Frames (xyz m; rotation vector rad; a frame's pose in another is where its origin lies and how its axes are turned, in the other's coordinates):
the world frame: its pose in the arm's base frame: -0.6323 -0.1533 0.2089 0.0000 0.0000 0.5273
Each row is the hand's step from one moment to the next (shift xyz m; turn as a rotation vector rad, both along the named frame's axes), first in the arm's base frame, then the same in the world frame.
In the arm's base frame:
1: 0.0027 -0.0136 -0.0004 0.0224 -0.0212 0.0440
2: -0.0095 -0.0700 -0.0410 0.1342 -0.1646 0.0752
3: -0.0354 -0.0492 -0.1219 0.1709 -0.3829 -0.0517
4: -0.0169 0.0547 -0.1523 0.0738 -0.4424 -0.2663
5: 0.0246 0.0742 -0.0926 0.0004 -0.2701 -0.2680
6: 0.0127 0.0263 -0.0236 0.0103 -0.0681 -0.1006
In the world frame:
1: -0.0045 -0.0131 -0.0004 0.0087 -0.0296 0.0440
2: -0.0434 -0.0557 -0.0410 0.0331 -0.2098 0.0752
3: -0.0553 -0.0247 -0.1219 -0.0450 -0.4169 -0.0517
4: 0.0129 0.0558 -0.1523 -0.1588 -0.4194 -0.2663
5: 0.0586 0.0517 -0.0926 -0.1356 -0.2336 -0.2680
6: 0.0242 0.0163 -0.0236 -0.0254 -0.0640 -0.1006

